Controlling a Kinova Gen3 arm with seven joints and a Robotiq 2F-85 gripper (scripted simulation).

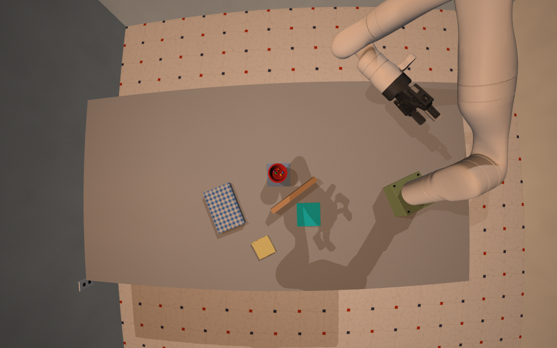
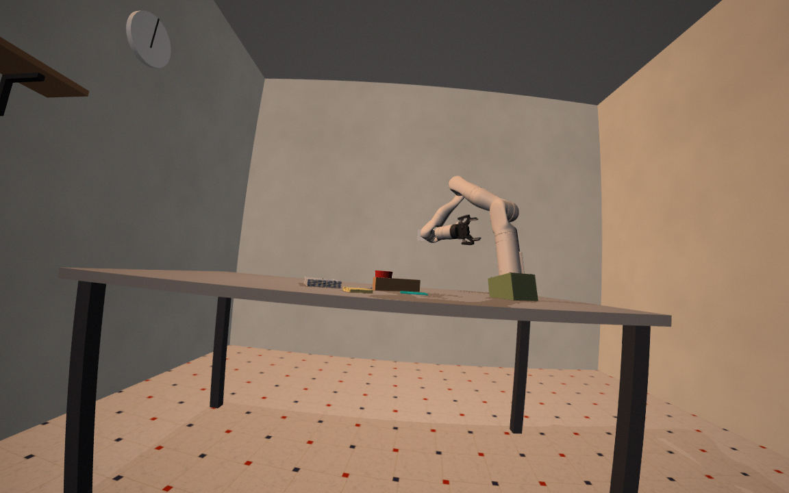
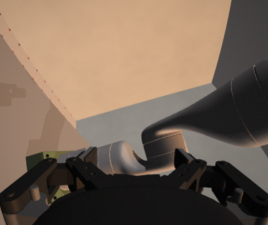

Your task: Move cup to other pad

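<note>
Now: hand 41 cm short of the red cup, 28 cm above it and 16 cm to the right of it. Also, from my hand: blue-checked box 63 cm ahead, 32 cm to the left, 29 cm below; then orange rail 35 cm ahead, 29 cm below, 24 cm to the left.
</note>
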